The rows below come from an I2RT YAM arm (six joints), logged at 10 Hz.
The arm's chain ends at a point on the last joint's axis. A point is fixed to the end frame.
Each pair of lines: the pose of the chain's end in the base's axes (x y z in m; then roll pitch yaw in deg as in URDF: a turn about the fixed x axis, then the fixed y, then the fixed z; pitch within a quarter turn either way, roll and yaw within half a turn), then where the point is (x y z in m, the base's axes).
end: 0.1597, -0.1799, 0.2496, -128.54, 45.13, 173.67
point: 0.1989 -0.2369 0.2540
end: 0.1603, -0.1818, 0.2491, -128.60, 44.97, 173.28
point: 0.1991 -0.2391 0.2533
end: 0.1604, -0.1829, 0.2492, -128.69, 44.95, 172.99
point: 0.1990 -0.2403 0.2533
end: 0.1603, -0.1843, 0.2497, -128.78, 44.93, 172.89
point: 0.1989 -0.2418 0.2538
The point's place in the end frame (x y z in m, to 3 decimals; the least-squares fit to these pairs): -0.035 -0.010 0.059
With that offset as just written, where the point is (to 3 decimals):
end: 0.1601, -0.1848, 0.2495, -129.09, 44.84, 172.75
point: 0.199 -0.242 0.253
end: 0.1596, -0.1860, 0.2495, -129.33, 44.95, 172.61
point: 0.198 -0.243 0.253
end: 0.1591, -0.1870, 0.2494, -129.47, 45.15, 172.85
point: 0.198 -0.244 0.253
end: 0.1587, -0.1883, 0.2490, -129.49, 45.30, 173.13
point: 0.198 -0.245 0.253
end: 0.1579, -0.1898, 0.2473, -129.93, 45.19, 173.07
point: 0.197 -0.247 0.251
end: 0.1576, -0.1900, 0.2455, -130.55, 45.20, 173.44
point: 0.198 -0.246 0.249
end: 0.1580, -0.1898, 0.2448, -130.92, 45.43, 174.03
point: 0.199 -0.246 0.248
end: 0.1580, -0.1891, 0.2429, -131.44, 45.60, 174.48
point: 0.200 -0.244 0.246
